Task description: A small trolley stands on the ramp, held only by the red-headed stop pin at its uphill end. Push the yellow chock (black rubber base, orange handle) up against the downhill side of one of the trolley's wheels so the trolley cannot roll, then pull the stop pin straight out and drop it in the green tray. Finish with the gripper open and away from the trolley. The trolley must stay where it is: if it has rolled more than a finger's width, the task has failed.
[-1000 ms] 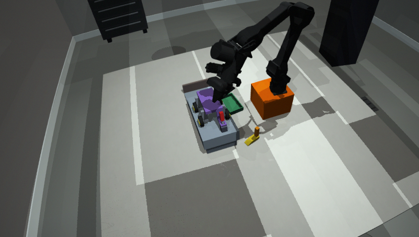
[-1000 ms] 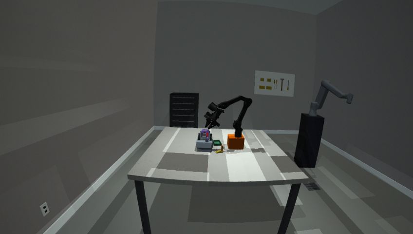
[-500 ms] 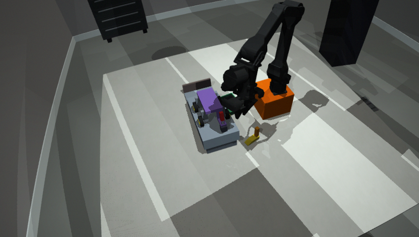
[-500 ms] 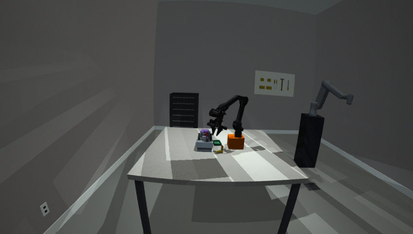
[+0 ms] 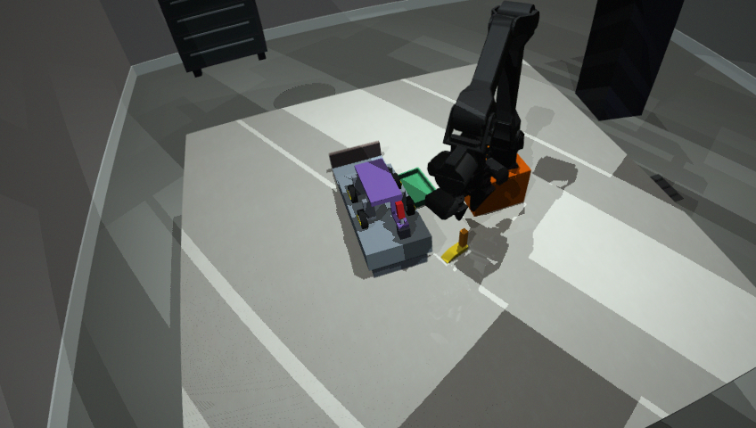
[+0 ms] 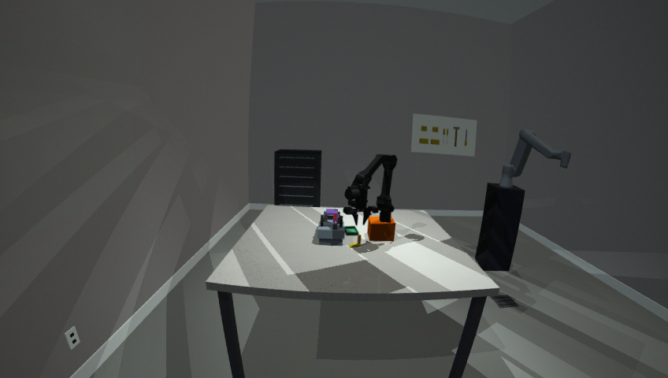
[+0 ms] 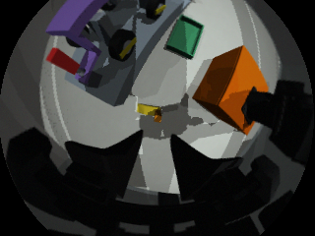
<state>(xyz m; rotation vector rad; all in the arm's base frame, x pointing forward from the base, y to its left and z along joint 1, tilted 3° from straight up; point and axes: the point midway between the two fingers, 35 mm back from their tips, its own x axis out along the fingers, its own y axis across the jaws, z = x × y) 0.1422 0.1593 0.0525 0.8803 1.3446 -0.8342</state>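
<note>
Right now the yellow chock is 20 mm ahead of my gripper tip, 10 mm to the left of it and 100 mm below it. Round my gripper tip: grey ramp (170 mm ahead, 120 mm to the right, 70 mm below); trolley (170 mm ahead, 110 mm to the right, 10 mm below); red-headed stop pin (140 mm ahead, 10 mm to the right, 10 mm above).
</note>
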